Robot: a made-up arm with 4 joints.
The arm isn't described. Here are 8 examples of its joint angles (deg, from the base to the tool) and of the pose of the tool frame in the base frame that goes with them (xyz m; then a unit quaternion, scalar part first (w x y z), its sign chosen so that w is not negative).
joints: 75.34 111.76 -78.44 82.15
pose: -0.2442 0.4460 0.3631 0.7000 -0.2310 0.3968 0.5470
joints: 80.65 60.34 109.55 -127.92
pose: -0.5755 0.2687 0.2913 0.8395 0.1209 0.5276 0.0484
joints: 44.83 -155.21 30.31 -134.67
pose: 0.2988 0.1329 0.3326 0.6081 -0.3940 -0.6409 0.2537
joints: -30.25 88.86 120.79 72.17
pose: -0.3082 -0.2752 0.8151 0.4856 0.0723 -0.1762 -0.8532
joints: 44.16 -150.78 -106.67 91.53
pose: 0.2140 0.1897 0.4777 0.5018 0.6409 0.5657 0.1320
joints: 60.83 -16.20 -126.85 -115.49
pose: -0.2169 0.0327 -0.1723 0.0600 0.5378 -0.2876 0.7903
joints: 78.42 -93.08 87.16 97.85
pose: 0.1421 0.0842 0.0326 0.2048 -0.8006 0.5556 -0.0913
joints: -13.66 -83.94 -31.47 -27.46
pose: 0.1167 0.1145 0.1997 0.6805 -0.2292 -0.5839 -0.3788
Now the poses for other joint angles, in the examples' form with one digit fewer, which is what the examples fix.
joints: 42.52 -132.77 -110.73 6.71
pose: 0.310 0.144 0.205 0.132 -0.639 -0.578 -0.491
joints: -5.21 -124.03 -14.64 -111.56
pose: 0.204 0.119 0.382 0.861 0.051 -0.425 -0.274
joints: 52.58 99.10 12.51 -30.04
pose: -0.342 0.507 0.678 0.742 -0.329 0.582 -0.054
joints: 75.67 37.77 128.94 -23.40
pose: -0.588 0.187 -0.012 0.873 0.201 -0.444 -0.010
